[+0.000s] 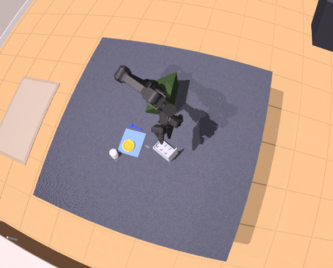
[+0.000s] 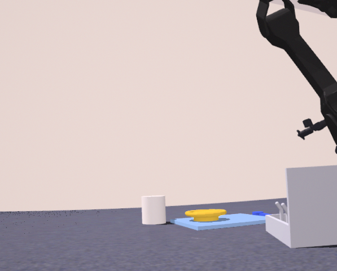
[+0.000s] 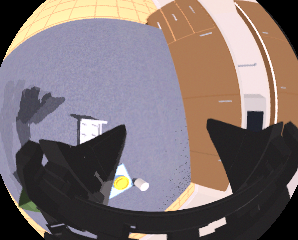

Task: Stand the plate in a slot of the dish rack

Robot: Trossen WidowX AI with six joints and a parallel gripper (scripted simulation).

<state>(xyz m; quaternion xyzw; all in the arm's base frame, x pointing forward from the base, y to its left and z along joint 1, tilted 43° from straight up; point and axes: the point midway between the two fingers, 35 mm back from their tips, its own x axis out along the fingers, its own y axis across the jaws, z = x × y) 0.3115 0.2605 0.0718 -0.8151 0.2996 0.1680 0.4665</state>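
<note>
My gripper tip is 280 mm above the yellow plate, 260 mm to the left of it and 30 mm past it. Round my gripper tip: dish rack 280 mm below, 50 mm to the right, 50 mm behind; white cup 330 mm to the right, 270 mm below, 50 mm ahead; blue spoon 300 mm below, 270 mm to the right, 150 mm behind.
</note>
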